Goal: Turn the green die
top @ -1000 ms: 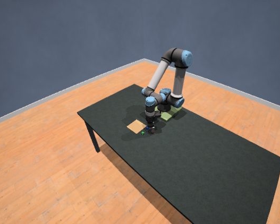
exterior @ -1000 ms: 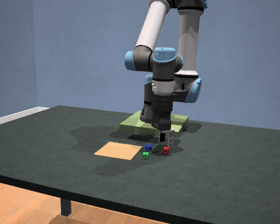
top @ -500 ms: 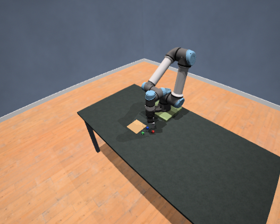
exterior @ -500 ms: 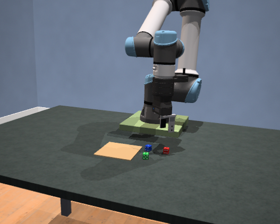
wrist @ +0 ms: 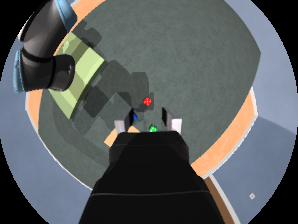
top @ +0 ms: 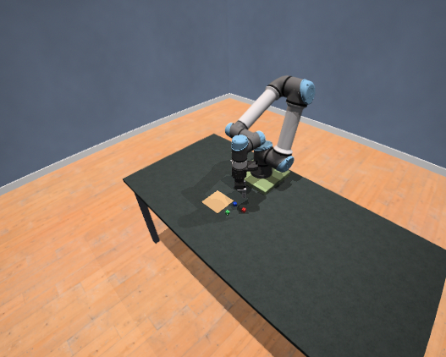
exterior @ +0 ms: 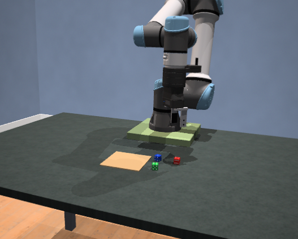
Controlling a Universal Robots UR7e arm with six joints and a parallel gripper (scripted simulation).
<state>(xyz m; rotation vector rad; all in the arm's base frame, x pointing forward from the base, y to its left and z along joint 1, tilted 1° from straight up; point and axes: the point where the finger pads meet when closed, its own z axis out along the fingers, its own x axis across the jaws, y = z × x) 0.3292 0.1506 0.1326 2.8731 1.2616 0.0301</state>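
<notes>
My gripper is now 80 mm short of the green die, 50 mm to the left of it and 150 mm above it. Round my hand: red die (150 mm below); then tan mat (60 mm ahead, 160 mm to the right, 160 mm below); then blue die (70 mm to the right, 150 mm below).
</notes>
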